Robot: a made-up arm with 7 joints.
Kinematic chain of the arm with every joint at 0, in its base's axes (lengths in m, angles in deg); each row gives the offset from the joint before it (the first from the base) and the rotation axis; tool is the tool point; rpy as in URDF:
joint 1: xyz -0.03 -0.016 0.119 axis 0 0.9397 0.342
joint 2: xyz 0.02 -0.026 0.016 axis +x
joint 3: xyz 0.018 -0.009 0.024 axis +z
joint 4: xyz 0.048 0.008 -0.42 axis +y
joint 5: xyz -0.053 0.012 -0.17 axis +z
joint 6: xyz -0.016 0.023 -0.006 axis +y
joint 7: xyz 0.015 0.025 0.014 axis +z
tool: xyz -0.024 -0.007 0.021 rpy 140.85 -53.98 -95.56
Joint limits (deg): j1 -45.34..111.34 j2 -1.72..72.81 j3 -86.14..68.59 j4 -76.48..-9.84 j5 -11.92..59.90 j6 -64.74..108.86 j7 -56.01..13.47
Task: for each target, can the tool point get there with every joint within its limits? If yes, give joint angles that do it. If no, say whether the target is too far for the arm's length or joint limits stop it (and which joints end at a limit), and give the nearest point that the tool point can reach.
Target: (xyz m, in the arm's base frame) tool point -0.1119 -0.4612 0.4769
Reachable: no: joint limits stop it (at a limit: joint 1, joint 2, joint 3, joint 4, joint 7) | nearest point -0.4747 -0.3070 0.2479 | short by 0.456 m
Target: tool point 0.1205 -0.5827 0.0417
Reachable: no: joint limits stop it (at a limit: joint 1, joint 2, joint 3, joint 4, joint 5, joint 6, joint 7) | nearest point 0.2903 -0.3446 -0.1407 | short by 0.345 m
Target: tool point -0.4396 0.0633 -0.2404
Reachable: yes | joints 53.83 13.67 -36.16 -17.81 31.84 -20.28 -21.68
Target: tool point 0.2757 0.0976 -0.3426
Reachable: yes | joints -26.09 3.94 49.94 -57.79 5.77 -44.03 -27.18
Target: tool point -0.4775 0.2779 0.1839
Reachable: yes | joints 87.35 48.09 43.71 -29.27 23.47 0.84 -33.73
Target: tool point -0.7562 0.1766 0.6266
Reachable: no: too far | nearest point -0.5209 0.1258 0.3873 | short by 0.339 m
